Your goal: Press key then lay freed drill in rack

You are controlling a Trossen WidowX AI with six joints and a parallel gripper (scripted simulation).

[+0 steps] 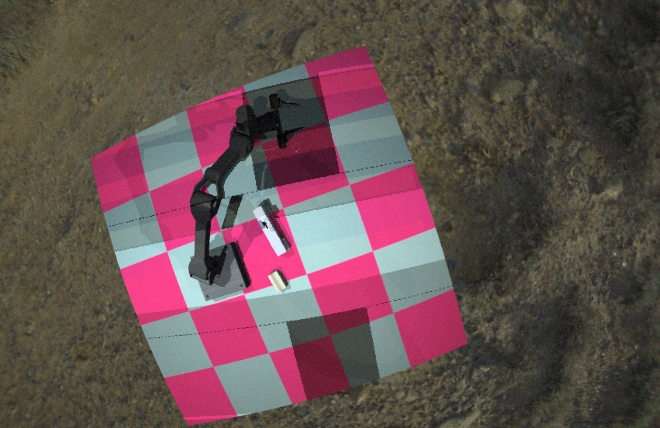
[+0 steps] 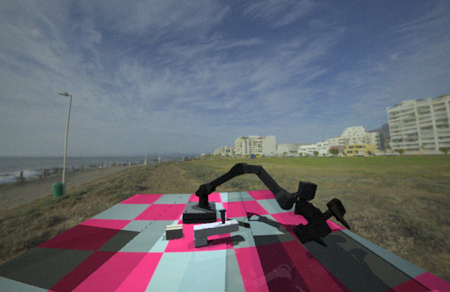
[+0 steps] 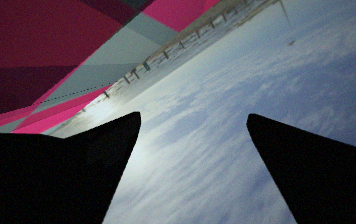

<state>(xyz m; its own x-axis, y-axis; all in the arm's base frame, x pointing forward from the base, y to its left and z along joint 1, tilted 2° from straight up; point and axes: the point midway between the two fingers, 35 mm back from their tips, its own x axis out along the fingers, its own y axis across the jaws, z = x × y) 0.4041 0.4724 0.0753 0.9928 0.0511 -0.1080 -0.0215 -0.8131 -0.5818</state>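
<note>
My gripper tip is 390 mm to the left of the drill, 180 mm past it and 60 mm above it.
</note>
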